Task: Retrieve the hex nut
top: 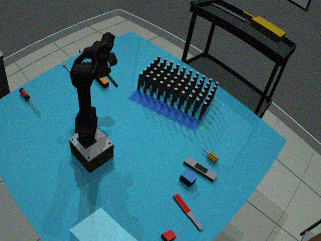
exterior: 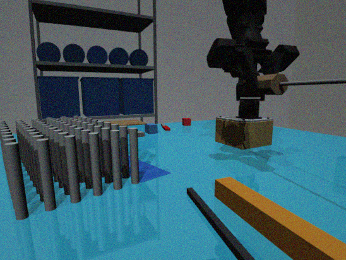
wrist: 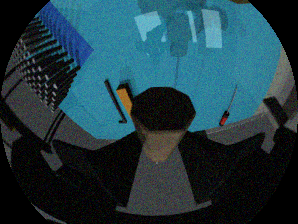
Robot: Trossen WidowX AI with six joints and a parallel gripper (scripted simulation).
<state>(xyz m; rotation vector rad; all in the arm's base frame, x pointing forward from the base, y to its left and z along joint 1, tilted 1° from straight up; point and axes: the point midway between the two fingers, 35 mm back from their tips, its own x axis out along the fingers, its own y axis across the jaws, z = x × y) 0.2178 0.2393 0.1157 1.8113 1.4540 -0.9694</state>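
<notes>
My gripper tip is 23 cm short of the dark blue taped strip, 28 cm to the left of it and 18 cm above it. Also, from my gripper tip: hook tool (2 cm ahead, 10 cm to the left); orange bar (12 cm ahead, 13 cm to the left, 17 cm below); wrench (2 cm ahead, 29 cm to the left, 18 cm below).
</notes>
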